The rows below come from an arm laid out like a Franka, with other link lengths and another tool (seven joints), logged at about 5 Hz.
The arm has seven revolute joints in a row. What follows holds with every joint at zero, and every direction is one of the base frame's.
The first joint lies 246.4 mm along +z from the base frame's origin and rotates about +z.
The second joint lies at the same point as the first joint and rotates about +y.
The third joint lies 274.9 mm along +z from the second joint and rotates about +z.
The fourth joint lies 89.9 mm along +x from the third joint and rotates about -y.
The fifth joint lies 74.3 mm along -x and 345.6 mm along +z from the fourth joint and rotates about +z.
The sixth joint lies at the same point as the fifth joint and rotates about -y.
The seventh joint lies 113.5 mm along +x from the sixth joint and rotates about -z.
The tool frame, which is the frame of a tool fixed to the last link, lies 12 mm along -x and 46 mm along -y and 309.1 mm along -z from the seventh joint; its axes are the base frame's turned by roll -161.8, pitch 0 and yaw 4.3 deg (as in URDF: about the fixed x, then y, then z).
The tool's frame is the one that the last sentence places.
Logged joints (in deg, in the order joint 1, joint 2, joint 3, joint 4, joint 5, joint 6, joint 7), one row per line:
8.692 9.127 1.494 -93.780 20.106 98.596 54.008
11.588 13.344 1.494 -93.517 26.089 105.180 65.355
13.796 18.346 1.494 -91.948 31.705 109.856 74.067
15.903 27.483 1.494 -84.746 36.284 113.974 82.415
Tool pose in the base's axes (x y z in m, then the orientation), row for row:
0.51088 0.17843 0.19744 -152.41 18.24 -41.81
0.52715 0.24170 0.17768 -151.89 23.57 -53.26
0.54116 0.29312 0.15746 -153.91 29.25 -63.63
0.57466 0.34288 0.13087 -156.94 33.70 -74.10
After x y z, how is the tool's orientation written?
As angles about the fixed x, y, z axes (roll, pitch, yaw), in degrees.
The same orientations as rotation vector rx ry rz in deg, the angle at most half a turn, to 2 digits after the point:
-135.89 58.14 9.21
-125.64 71.43 10.72
-116.37 82.32 14.17
-107.25 91.88 16.75

